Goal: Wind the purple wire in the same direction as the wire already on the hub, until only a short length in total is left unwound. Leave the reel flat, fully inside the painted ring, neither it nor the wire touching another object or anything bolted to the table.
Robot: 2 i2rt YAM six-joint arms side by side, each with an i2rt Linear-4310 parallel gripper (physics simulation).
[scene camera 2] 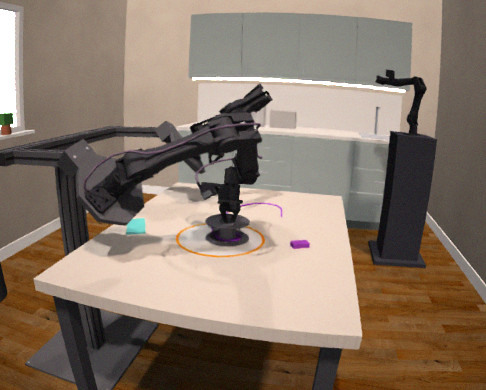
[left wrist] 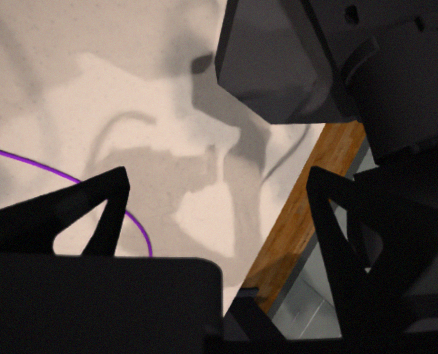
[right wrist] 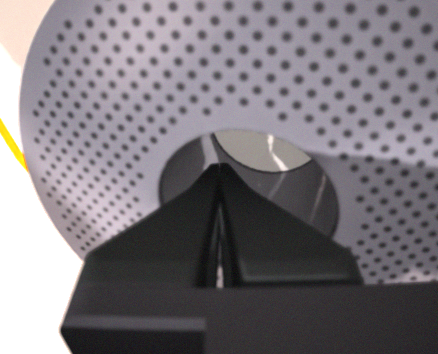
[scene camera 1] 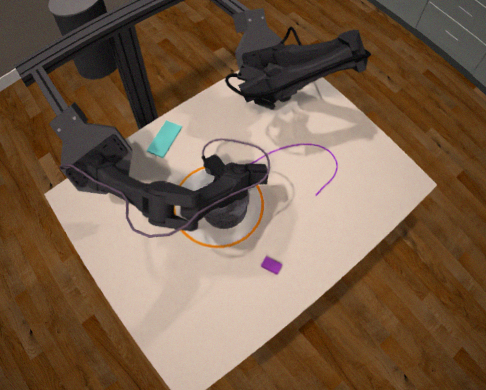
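Where they show: left gripper, fingertip midpoint: (scene camera 2: 209, 156) (left wrist: 218, 176); right gripper, fingertip midpoint: (right wrist: 219, 178) (scene camera 1: 221, 206); left arm's base at its link origin: (left wrist: 390, 45) (scene camera 1: 264, 58); right arm's base at its link origin: (scene camera 2: 111, 187) (scene camera 1: 95, 160).
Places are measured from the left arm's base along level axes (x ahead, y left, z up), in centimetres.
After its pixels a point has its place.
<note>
The dark reel (scene camera 1: 226, 216) @[x 46.4, y -30.2, z -16.4 cm] (scene camera 2: 227, 233) @[x 42.3, y -31.6, z -20.0 cm] (right wrist: 125, 75) @[x 37.8, y -33.4, z -16.4 cm] stands flat inside the orange painted ring (scene camera 1: 263, 206) @[x 44.6, y -16.3, z -22.8 cm] (scene camera 2: 264, 240) @[x 52.6, y -23.7, z -22.8 cm]. Some purple shows low on its hub in scene camera 2. The loose purple wire (scene camera 1: 336, 159) @[x 36.0, y 15.8, z -22.4 cm] (scene camera 2: 270, 204) @[x 35.0, y 15.8, z -22.8 cm] (left wrist: 145, 237) @[x 27.6, y 10.7, z -22.5 cm] emerges behind my right arm and curves in an arc to its free end, outside the ring. Where it meets the reel is hidden. My right gripper (scene camera 2: 229, 217) (right wrist: 219, 178) @[x 41.5, y -30.2, z -18.7 cm] is shut on nothing, pointing down at the centre hole of the top flange; contact is unclear. My left gripper (left wrist: 218, 176) @[x 14.1, y -3.8, z -0.4 cm] is open and empty, above the table at the upper right of scene camera 1.
A teal block (scene camera 1: 165, 139) @[x 7.4, y -41.3, z -22.0 cm] (scene camera 2: 136, 226) @[x 8.0, y -42.5, z -22.1 cm] lies left of the ring near the frame side. A small purple block (scene camera 1: 271, 265) @[x 65.3, y -21.6, z -21.4 cm] (scene camera 2: 300, 244) @[x 66.0, y -22.9, z -21.5 cm] lies outside the ring, at its lower right in scene camera 1. My right arm and its looping cable (scene camera 1: 150, 235) hang over the ring.
</note>
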